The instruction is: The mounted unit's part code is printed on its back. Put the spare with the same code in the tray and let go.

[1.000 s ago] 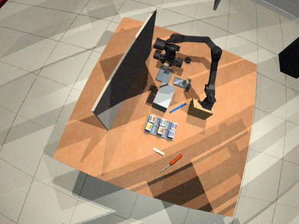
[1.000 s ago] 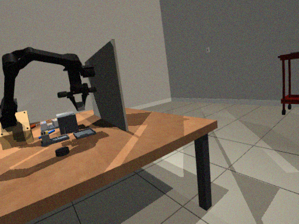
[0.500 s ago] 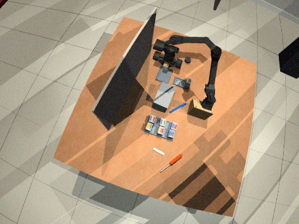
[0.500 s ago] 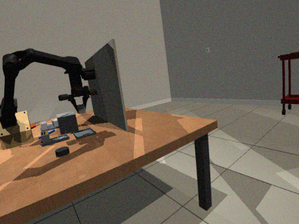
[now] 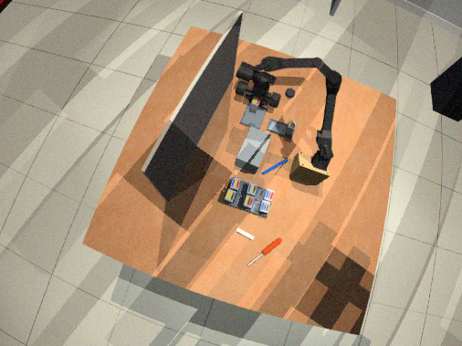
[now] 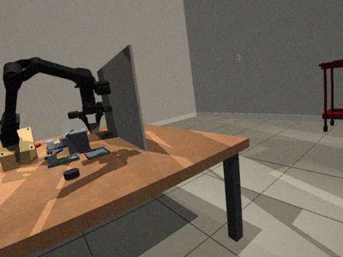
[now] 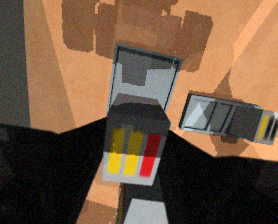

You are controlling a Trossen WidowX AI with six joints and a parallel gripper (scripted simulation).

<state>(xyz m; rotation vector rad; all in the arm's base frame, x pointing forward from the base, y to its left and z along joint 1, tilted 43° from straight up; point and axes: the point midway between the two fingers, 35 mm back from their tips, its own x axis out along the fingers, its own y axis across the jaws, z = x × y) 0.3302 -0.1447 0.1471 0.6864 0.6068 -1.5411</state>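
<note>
Right now my gripper tip is 10 mm past the grey tray and 110 mm above it. The rest, counted from my gripper tip: grey rack (150 mm behind, 30 mm to the left, 100 mm below); then mounted unit (50 mm behind, 200 mm to the left, 60 mm below); then black puck (160 mm behind, 190 mm to the right, 100 mm below).
</note>
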